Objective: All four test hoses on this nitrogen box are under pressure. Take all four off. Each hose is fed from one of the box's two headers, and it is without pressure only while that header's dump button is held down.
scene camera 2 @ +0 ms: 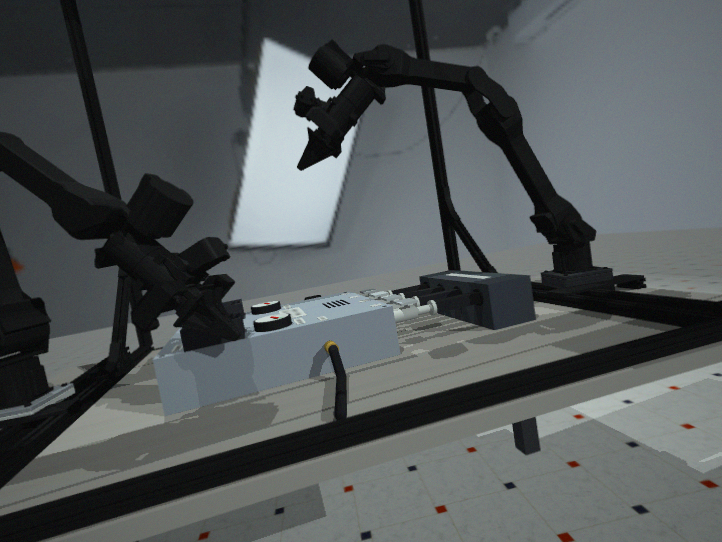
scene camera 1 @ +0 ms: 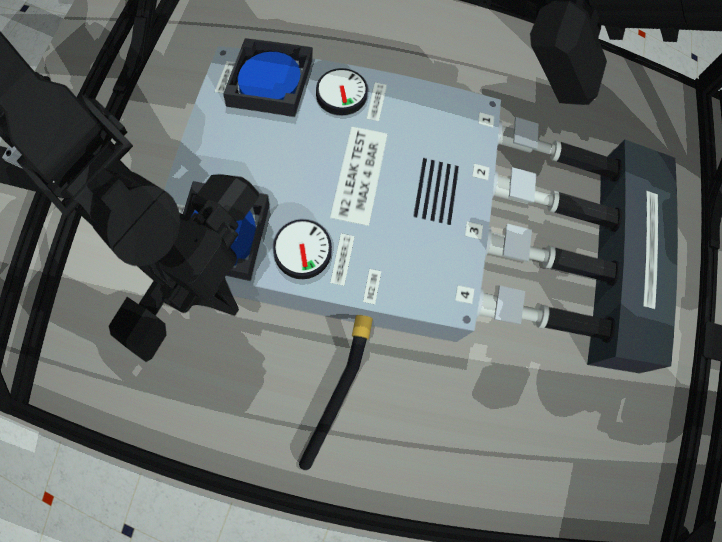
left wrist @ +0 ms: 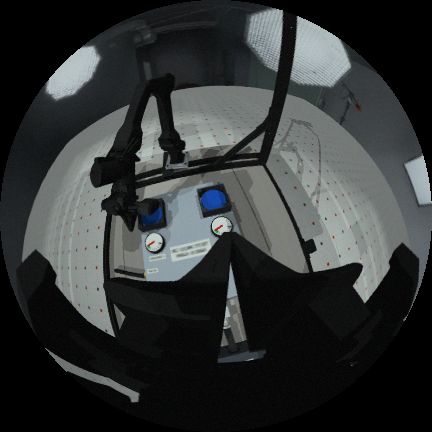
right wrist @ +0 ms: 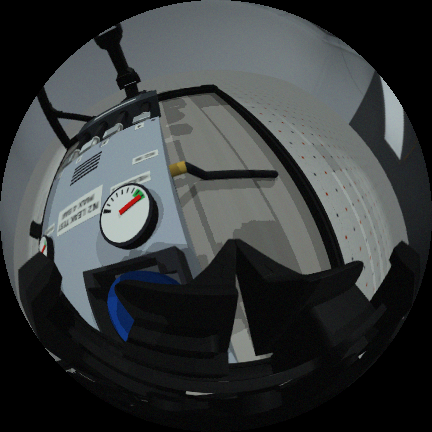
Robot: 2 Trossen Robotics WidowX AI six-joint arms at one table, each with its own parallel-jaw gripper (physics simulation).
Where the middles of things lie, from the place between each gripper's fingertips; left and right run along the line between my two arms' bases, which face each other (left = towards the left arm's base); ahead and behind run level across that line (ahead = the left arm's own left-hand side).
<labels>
I see my left gripper 50 mm short of the dark manifold block (scene camera 1: 641, 301), 290 mm to the right of it and 300 mm above it.
Right now the dark manifold block is 19 cm behind my right hand, 45 cm to the left of it and 5 cm below it.
</labels>
